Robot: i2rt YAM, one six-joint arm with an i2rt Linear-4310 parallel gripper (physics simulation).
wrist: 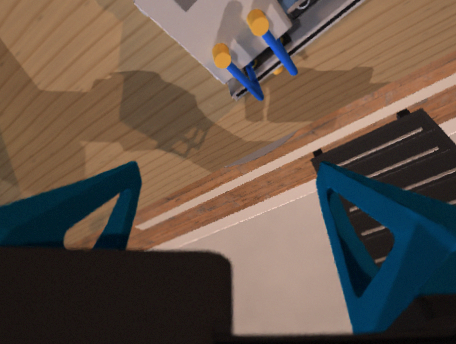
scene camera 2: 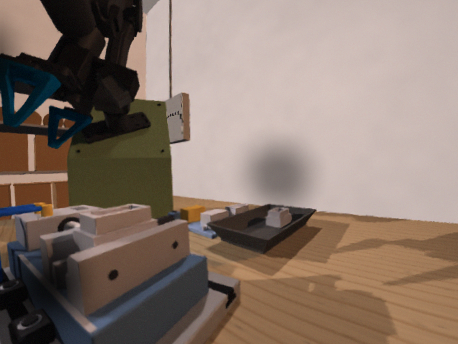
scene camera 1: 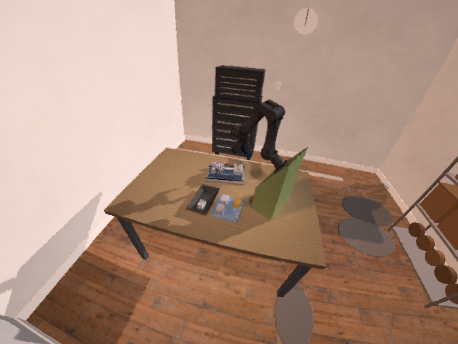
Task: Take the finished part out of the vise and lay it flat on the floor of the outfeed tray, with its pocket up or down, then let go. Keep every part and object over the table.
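Places are measured from the arm's base along level axes (x up, y ahead, z left), in centimetres.
Pixels of known places: gripper, fingertip midpoint: (wrist: 228, 171) (scene camera 2: 34, 138) (scene camera 1: 243, 154); arm's base, origin of the base link: (scene camera 2: 117, 127) (scene camera 1: 281, 166).
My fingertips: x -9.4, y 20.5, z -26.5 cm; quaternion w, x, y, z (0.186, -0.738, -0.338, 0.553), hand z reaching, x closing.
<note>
For each thing: its middle in the pictures, then the offset to it from my fingertips. Level surfaces: height alone.
- vise, body centre: (scene camera 2: 87, 260) (scene camera 1: 225, 170) dx -15.5, dy +12.7, dz +0.6 cm
- finished part, body centre: (scene camera 2: 118, 228) dx -10.7, dy +19.5, dz +0.5 cm
- small pale part, body centre: (scene camera 2: 278, 216) (scene camera 1: 201, 204) dx -17.5, dy +28.2, dz +35.0 cm
- blue mat, its level: dx -19.6 cm
- orange block, body centre: (scene camera 2: 193, 213) (scene camera 1: 237, 202) dx -17.8, dy +4.6, dz +32.1 cm
The vise (scene camera 1: 225, 178) (scene camera 2: 150, 295) stands near the table's back edge; its grey end block (wrist: 185, 47) shows at the top of the wrist view. The finished part (scene camera 2: 116, 219), pale and block-like, sits between the vise jaws in scene camera 2, its top above the front jaw; its pocket is hard to make out. The black outfeed tray (scene camera 2: 245, 242) lies beyond the vise, with a small pale part (scene camera 1: 201, 203) (scene camera 2: 278, 217) inside. My gripper (scene camera 2: 34, 135) (wrist: 228, 171) is open and empty, blue fingers wide apart, high above the table's back edge and to the side of the vise.
A blue mat (scene camera 1: 227, 215) (scene camera 2: 202, 230) beside the tray bears pale blocks and an orange block (scene camera 1: 237, 203) (scene camera 2: 192, 213). A tall green wedge-shaped panel (scene camera 1: 280, 190) (scene camera 2: 120, 180) stands by the arm's base. Blue hoses with orange fittings (wrist: 258, 22) rise from the vise's end.
</note>
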